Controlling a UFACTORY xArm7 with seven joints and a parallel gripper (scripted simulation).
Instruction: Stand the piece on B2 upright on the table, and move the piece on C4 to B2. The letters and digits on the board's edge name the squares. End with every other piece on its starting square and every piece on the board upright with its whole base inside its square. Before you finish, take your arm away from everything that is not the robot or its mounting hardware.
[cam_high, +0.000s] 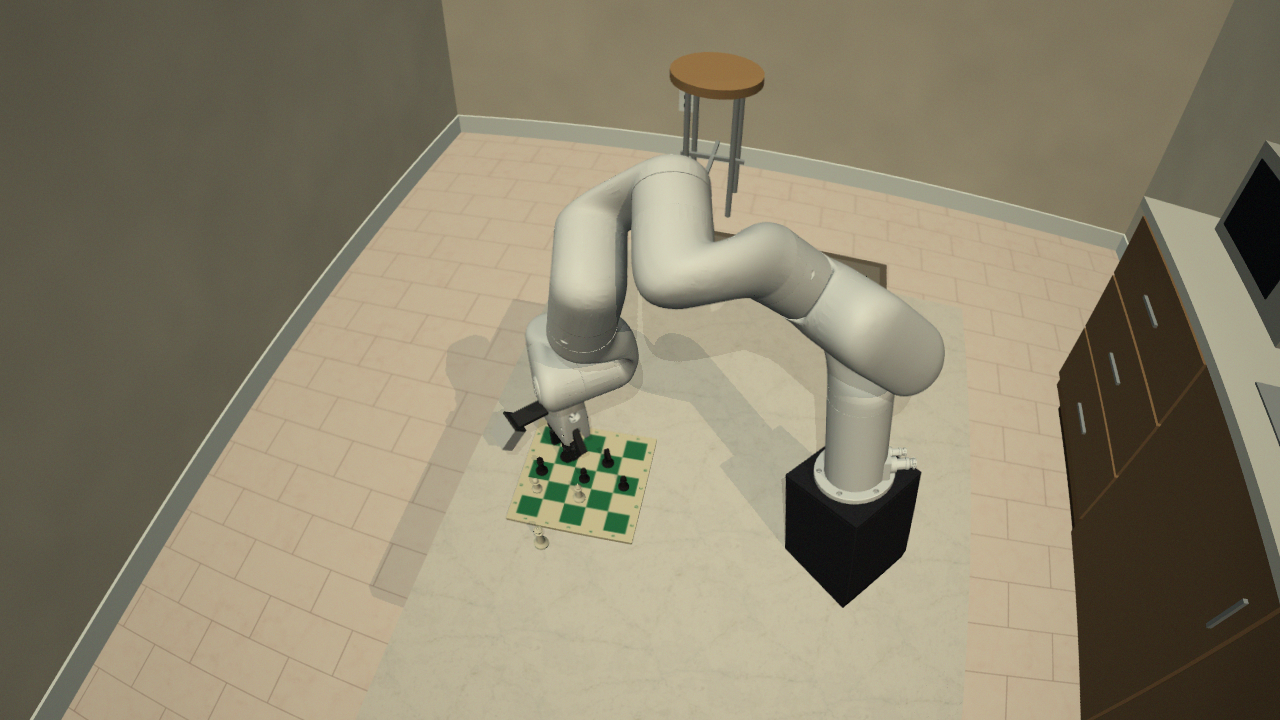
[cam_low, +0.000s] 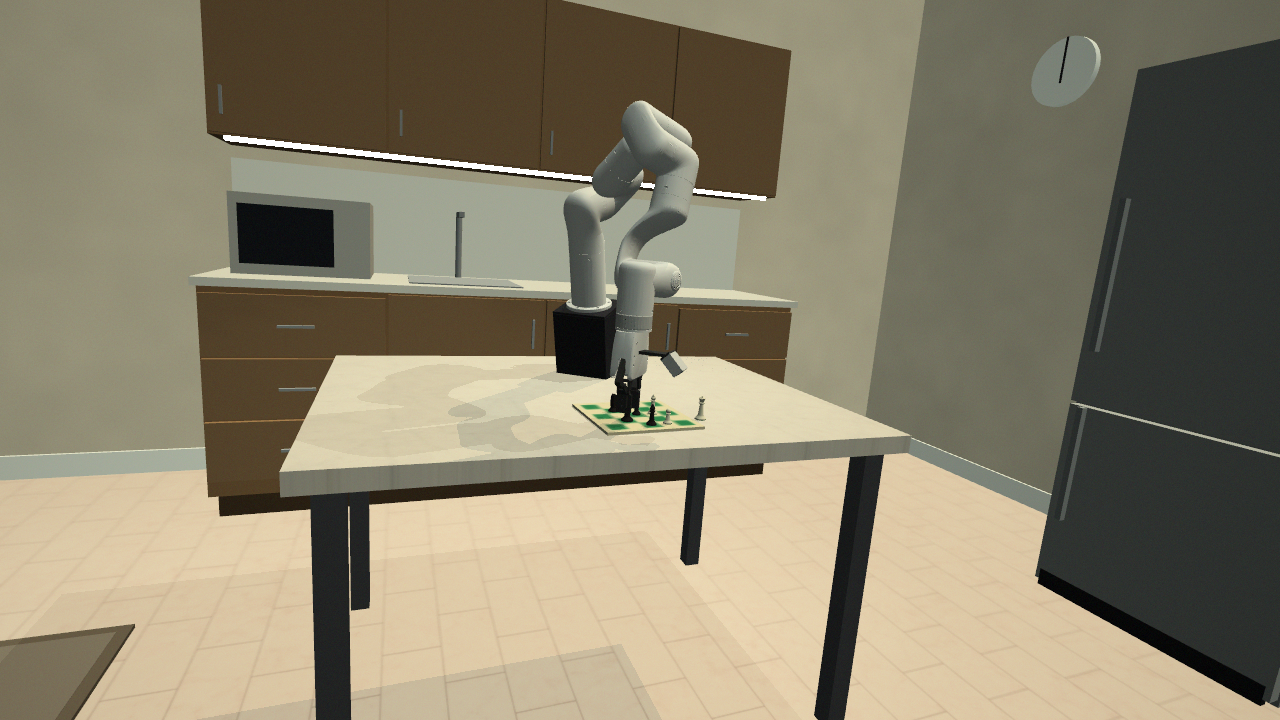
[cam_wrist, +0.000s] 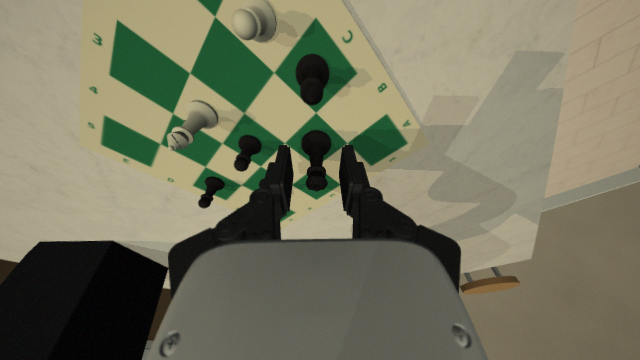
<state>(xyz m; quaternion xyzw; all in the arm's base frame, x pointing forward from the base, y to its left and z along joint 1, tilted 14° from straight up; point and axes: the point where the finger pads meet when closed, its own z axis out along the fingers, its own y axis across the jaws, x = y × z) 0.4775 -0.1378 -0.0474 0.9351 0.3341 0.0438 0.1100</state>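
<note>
Now: the black chess piece 2 cm below my hand. Round my hand: chessboard (3 cm behind, 4 cm to the left, 4 cm below); black piece (4 cm ahead, 4 cm to the left, 2 cm below).
</note>
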